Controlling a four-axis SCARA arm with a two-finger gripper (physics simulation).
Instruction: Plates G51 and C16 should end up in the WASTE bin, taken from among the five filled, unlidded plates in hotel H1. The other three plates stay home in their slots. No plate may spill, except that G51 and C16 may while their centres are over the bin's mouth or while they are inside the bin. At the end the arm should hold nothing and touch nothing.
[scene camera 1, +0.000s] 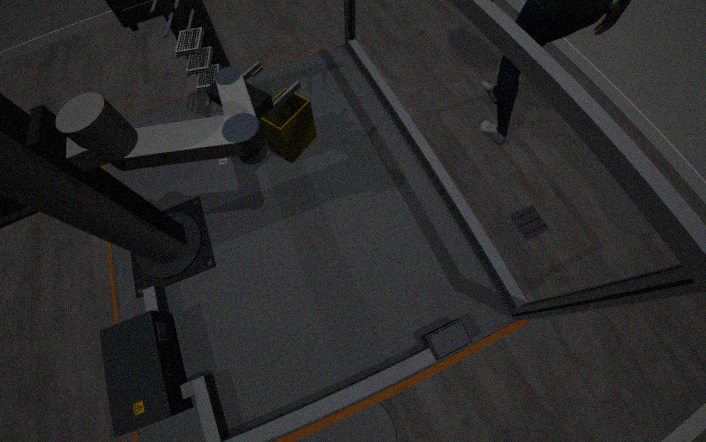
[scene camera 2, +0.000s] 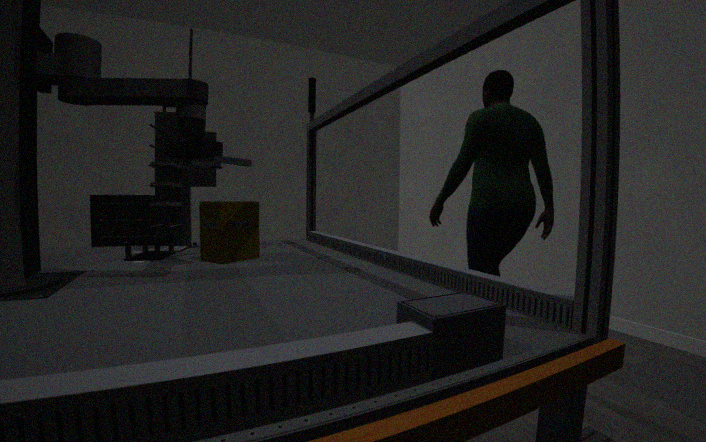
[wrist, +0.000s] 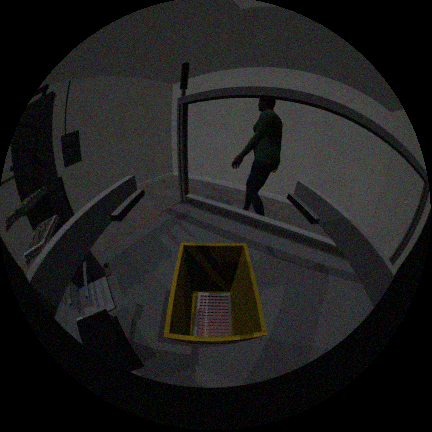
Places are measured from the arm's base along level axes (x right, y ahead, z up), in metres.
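Pixels of known places: gripper, fingertip midpoint: (scene camera 1: 278, 73) (scene camera 2: 234, 164) (wrist: 217, 182); arm's base at its link origin: (scene camera 1: 171, 245) (scene camera 2: 0, 291).
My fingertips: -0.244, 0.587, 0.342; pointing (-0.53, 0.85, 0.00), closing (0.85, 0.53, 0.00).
Note:
Ahead of a thing's pixels: the offset from my fingertips to its middle, as dx, dy, dz. "pt": to the spot under its first point.
My gripper (scene camera 1: 278, 73) (wrist: 217, 182) is open with nothing between its wide-set fingers; it is high over the yellow WASTE bin @(+0.013, -0.019, -0.229) (scene camera 1: 298, 137) (scene camera 2: 229, 231) (wrist: 252, 295). A finger also shows in scene camera 2, above and apart from the bin. In the wrist view a white gridded plate @(+0.019, -0.021, -0.302) (wrist: 214, 315) with reddish wells lies inside the bin, its label unreadable; whether another lies under it is hidden. Three white gridded plates @(-0.293, -0.240, +0.015) (scene camera 1: 188, 40) @(-0.293, -0.240, -0.064) (scene camera 1: 198, 58) @(-0.293, -0.240, -0.142) (scene camera 1: 207, 75) sit at different heights by the dark hotel tower @(pt -0.332, -0.185, +0.011) (scene camera 1: 205, 31) (wrist: 35, 150). Their labels are unreadable.
A dark box @(-0.127, -0.285, -0.294) (wrist: 107, 340) and a low pale rack @(pt -0.286, -0.235, -0.321) (wrist: 95, 297) stand left of the bin in the wrist view. A framed glass guard (scene camera 1: 437, 166) (scene camera 2: 311, 182) runs along one side, with a person (scene camera 2: 502, 161) (wrist: 267, 140) beyond it. The scene is dim.

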